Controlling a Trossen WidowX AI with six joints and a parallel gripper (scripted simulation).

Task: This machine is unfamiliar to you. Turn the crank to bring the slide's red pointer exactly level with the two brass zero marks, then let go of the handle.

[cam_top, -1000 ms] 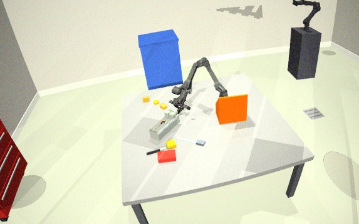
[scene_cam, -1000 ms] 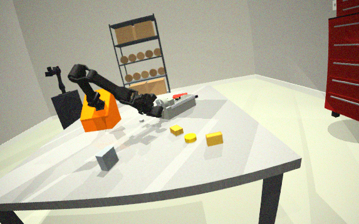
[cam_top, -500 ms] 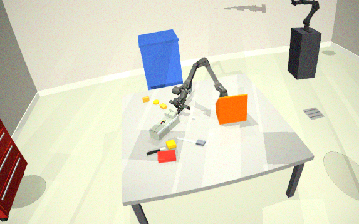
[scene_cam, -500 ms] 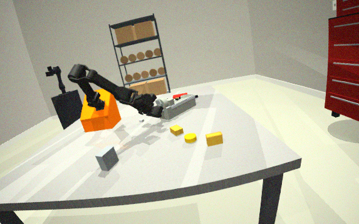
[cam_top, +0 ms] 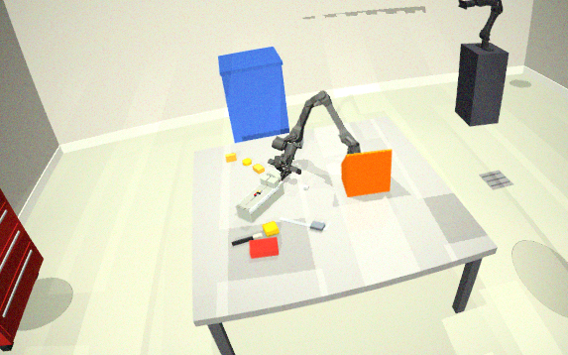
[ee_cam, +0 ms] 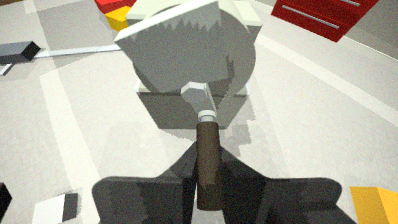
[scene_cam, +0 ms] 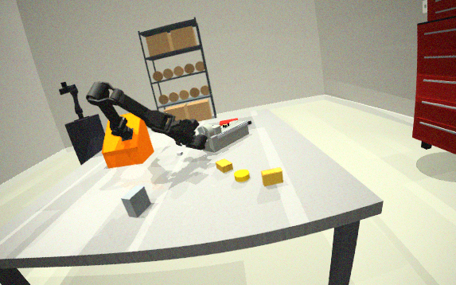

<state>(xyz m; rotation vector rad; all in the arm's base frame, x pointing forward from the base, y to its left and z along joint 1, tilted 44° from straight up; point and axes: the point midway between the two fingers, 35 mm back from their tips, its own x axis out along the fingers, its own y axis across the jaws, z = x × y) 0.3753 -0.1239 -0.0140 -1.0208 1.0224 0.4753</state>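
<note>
Right now my gripper tip is 3 cm below the dark brown crank handle, 1 cm to the left of it and 1 cm past it. From my gripper tip the other things lie so: yellow block: 33 cm to the left, 6 cm ahead, 2 cm below; grey cube: 39 cm to the right, 16 cm behind; red pointer: 15 cm to the left, 12 cm ahead, 5 cm above.
</note>
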